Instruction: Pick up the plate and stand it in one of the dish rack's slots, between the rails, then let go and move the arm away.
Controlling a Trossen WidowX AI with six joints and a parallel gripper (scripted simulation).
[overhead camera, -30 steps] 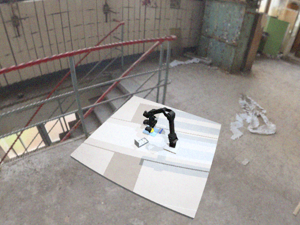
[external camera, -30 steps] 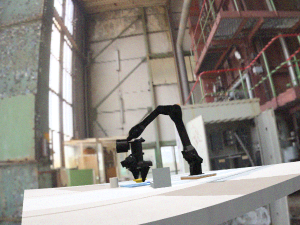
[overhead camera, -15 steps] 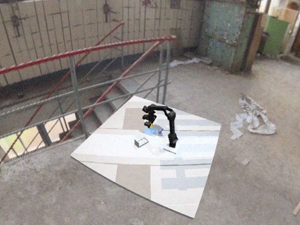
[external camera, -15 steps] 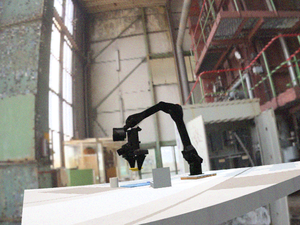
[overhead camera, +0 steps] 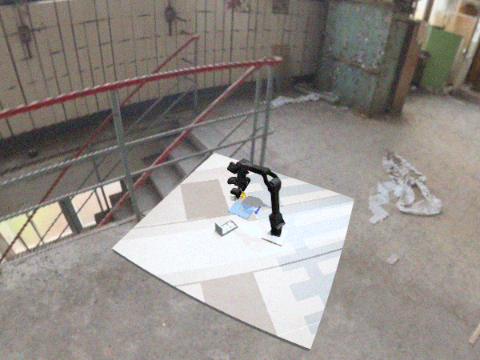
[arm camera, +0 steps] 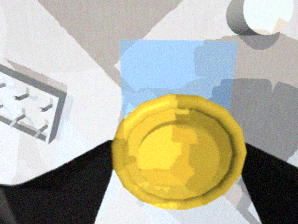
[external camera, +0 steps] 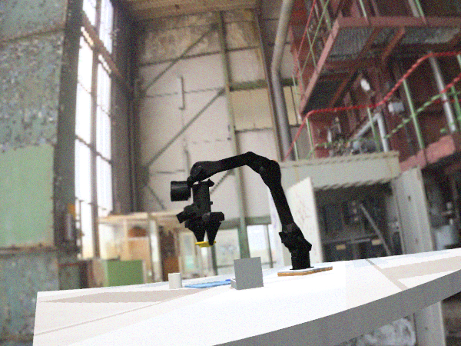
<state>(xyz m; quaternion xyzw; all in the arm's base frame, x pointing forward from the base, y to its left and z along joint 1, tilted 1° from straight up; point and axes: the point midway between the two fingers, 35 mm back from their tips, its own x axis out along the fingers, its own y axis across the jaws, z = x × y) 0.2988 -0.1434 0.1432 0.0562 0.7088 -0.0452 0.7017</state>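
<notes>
My gripper tip is 2 cm short of the grey dish rack, 21 cm to the right of it and 11 cm above it. Round my gripper tip: yellow plate (1 cm above); pale cylinder (8 cm ahead, 9 cm to the right, 11 cm below); blue mat (2 cm behind, 13 cm below).
</notes>
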